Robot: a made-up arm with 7 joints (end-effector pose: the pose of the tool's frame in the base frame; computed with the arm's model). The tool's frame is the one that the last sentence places.
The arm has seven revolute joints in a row. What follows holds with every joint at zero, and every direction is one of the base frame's. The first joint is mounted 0.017 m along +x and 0.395 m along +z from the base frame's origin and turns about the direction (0, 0.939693, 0.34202), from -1.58 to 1.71 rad. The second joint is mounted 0.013 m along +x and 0.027 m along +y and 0.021 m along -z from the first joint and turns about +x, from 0.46 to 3.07 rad. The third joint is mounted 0.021 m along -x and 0.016 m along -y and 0.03 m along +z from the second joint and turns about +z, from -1.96 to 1.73 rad. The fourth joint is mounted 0.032 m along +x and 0.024 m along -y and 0.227 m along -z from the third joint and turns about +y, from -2.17 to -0.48 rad. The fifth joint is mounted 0.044 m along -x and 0.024 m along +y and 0.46 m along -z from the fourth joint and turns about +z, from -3.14 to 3.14 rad. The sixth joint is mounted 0.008 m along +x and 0.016 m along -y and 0.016 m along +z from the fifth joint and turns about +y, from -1.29 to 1.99 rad. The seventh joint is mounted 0.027 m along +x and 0.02 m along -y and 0.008 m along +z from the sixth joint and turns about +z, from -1.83 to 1.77 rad. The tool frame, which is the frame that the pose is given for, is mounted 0.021 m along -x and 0.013 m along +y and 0.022 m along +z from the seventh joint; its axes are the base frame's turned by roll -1.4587, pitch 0.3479 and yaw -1.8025 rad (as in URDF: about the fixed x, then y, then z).
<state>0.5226 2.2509 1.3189 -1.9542 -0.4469 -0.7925 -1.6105</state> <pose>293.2 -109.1 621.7 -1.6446 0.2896 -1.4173</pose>
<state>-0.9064 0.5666 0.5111 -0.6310 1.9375 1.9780 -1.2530</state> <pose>627.7 339.6 318.8 0.1854 -0.5375 -2.7209</pose>
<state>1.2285 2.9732 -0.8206 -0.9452 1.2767 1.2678 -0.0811</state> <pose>335.4 519.5 393.4 0.3378 2.7299 1.3562</pose>
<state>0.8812 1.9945 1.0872 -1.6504 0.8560 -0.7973 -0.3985</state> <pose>428.7 155.4 520.0 2.1994 -0.0997 -1.0419</pose>
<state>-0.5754 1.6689 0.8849 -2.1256 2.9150 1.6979 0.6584</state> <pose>48.0 -15.5 813.8 -0.3171 0.9949 -2.3727</pose>
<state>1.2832 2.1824 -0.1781 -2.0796 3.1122 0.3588 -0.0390</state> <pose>56.8 227.5 24.7 -1.7444 0.7726 -0.2965</pose>
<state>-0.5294 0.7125 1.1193 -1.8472 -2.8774 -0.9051 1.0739</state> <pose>140.8 394.4 615.3 1.2318 1.6640 -0.0261</pose>
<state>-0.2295 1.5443 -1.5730 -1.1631 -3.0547 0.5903 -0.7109</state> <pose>147.3 457.2 -32.3 -1.2595 0.6771 -0.7719</pose>
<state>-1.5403 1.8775 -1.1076 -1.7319 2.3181 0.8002 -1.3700</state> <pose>490.7 102.1 685.8 1.3453 0.7858 -1.8578</pose>
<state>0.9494 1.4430 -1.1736 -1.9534 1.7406 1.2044 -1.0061</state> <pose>-216.5 32.1 -56.4 1.8251 -0.9939 1.7875</pose>
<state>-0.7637 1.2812 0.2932 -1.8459 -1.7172 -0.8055 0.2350</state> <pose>333.0 106.7 735.2 -2.8407 -1.1460 -0.3654</pose>
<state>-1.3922 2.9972 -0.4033 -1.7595 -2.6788 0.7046 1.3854</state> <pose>16.7 101.7 905.8 -1.5468 -1.0106 -1.6356</pose>
